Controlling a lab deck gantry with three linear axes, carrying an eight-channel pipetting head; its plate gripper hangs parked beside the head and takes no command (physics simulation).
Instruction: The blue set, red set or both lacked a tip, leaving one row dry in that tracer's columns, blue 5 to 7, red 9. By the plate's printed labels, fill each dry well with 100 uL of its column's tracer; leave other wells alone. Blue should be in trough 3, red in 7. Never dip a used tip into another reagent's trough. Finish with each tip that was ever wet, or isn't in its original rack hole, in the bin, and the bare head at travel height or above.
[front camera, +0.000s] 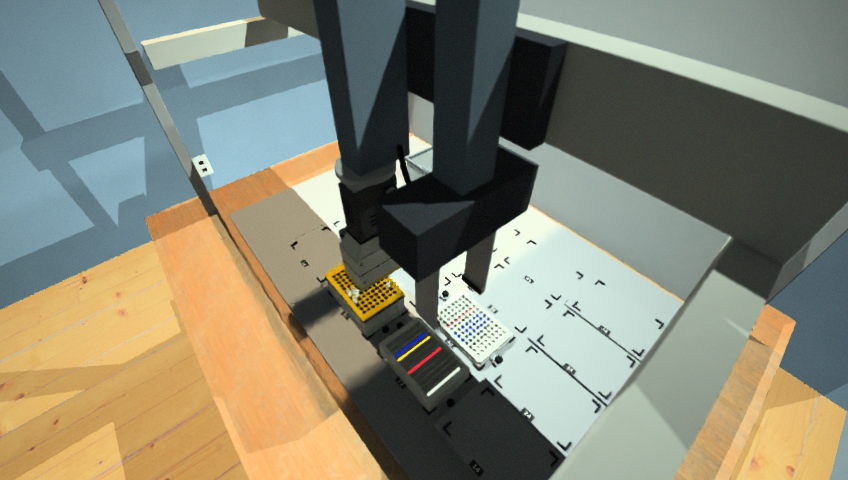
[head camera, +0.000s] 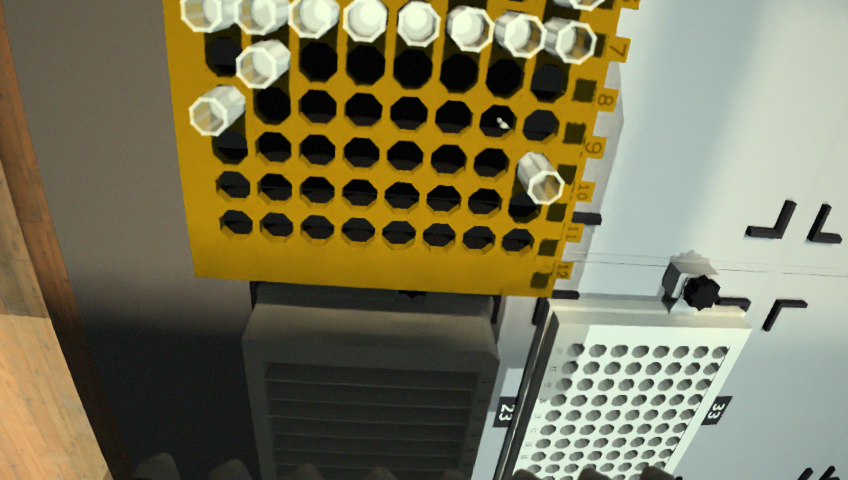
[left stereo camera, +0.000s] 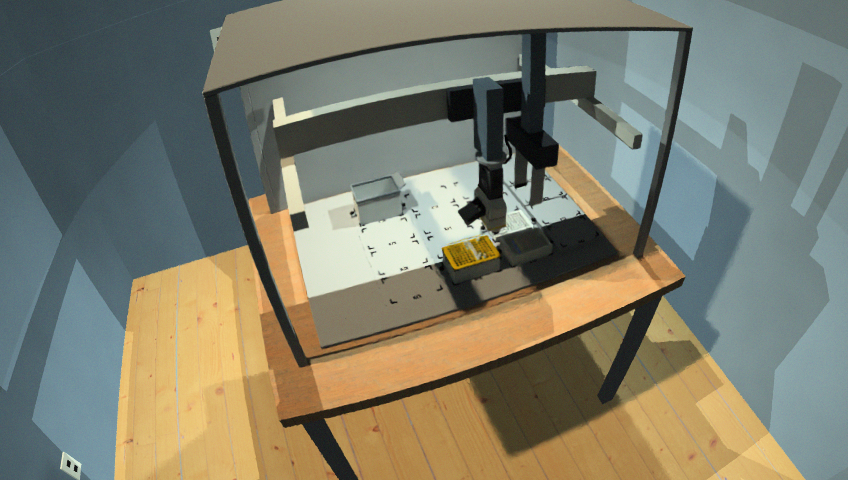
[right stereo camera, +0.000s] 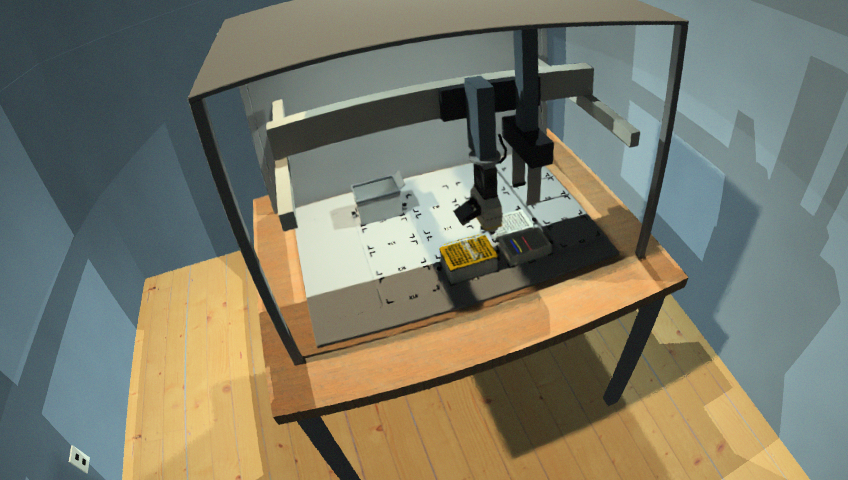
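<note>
The eight-channel head (front camera: 363, 261) (left stereo camera: 492, 211) (right stereo camera: 490, 211) hangs low near the yellow tip rack (front camera: 333, 279) (head camera: 368, 267) (left stereo camera: 470, 252) (right stereo camera: 467, 252). In the head view the rack holds a full row of tips, with several loose single tips off that row. Whether the nozzles carry tips is hidden. The trough block (front camera: 461, 362) (head camera: 368, 333) (left stereo camera: 526, 246) (right stereo camera: 535, 252) shows blue, yellow, red and white stripes in the front view. The white plate (front camera: 507, 344) (head camera: 660, 321) (left stereo camera: 515, 221) (right stereo camera: 516, 221) shows blue and red wells. The parked gripper (front camera: 452, 303) (left stereo camera: 528, 193) (right stereo camera: 526, 192) is open, empty, fingers apart.
A grey bin (left stereo camera: 377, 202) (right stereo camera: 377, 202) stands at the back left of the deck. Black clamp knobs (front camera: 498, 359) (head camera: 702, 291) sit at the plate's ends. The gantry beam (left stereo camera: 368, 124) (right stereo camera: 368, 124) spans the back, and dark frame posts stand at the front corners.
</note>
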